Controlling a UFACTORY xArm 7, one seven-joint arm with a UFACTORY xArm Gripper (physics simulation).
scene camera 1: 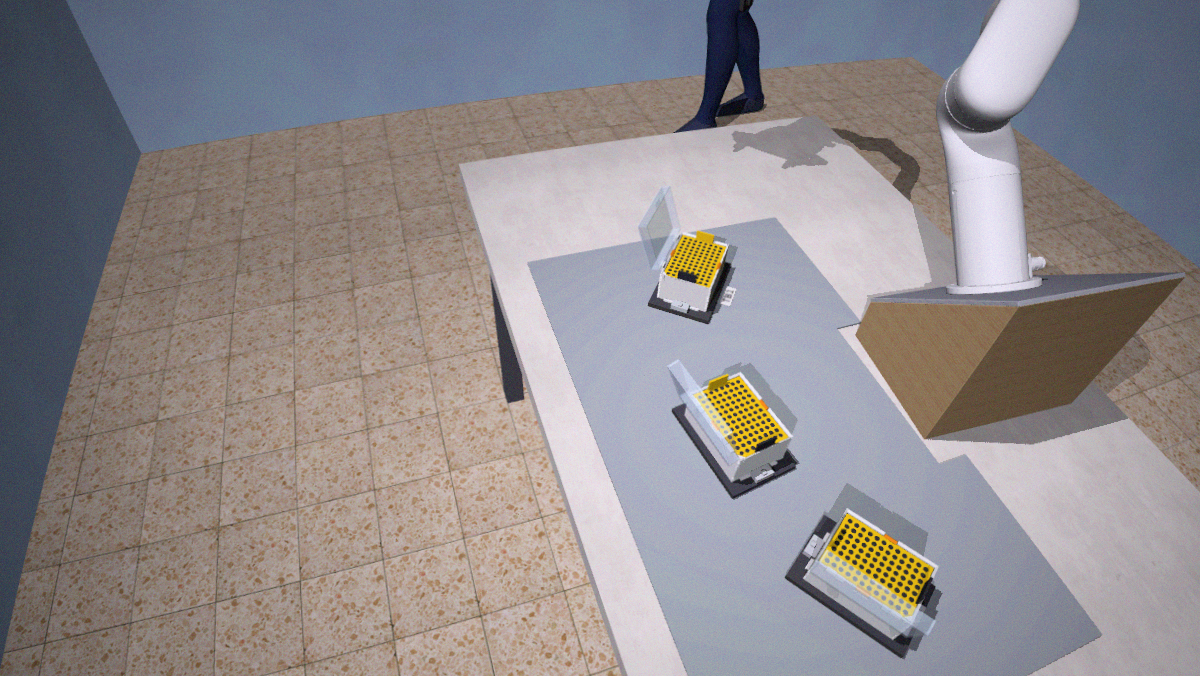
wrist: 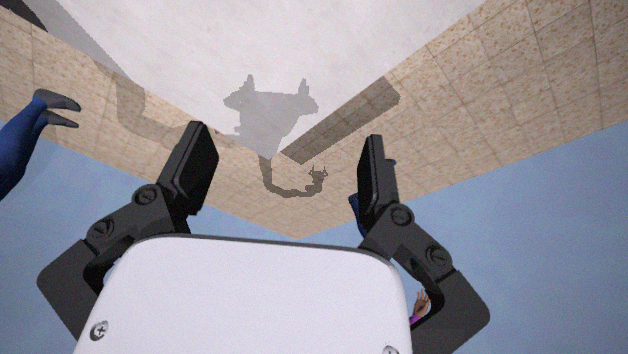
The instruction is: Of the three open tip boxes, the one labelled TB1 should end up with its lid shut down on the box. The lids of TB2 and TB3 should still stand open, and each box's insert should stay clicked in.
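Places are measured from the arm's base along level axes (x ahead, y left, z up), in millimetres.
Pixels of known places: gripper, fingertip midpoint: [scene camera 1: 718,3] [wrist: 287,145]; arm's base at its link origin: [scene camera 1: 993,288].
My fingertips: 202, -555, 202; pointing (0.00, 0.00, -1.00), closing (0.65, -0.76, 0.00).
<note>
For each thing: its middle in the pictures, then the offset to it from my fingertips, as dx, dy, dz. Level surfaces: height alone.
- far box at the middle of its body: [scene camera 1: 696,257] +119, +264, -309
- middle box at the middle of its body: [scene camera 1: 740,412] +195, +570, -309
- grey mat at its surface level: dz -374
- pale table at its surface level: dz -376
Three tip boxes with yellow inserts sit on dark bases in scene camera 1, each with its clear lid standing open: a far box [scene camera 1: 695,262] with its lid [scene camera 1: 659,226] up at the left, a middle box [scene camera 1: 743,419] with its lid [scene camera 1: 701,409] at its left, and a near box [scene camera 1: 877,562] with its lid [scene camera 1: 873,597] along its front left side. The labels cannot be read, so I cannot tell which is TB1. The inserts look seated. My gripper [wrist: 287,145] is open and empty in the wrist view, high over the table's far end, away from the boxes.
A grey mat [scene camera 1: 604,335] lies under the boxes on the pale table [scene camera 1: 537,193]. The white arm [scene camera 1: 989,226] stands on a wooden pedestal [scene camera 1: 932,361] at the right. A person's legs [scene camera 1: 722,67] [wrist: 15,145] show beyond the table's far edge.
</note>
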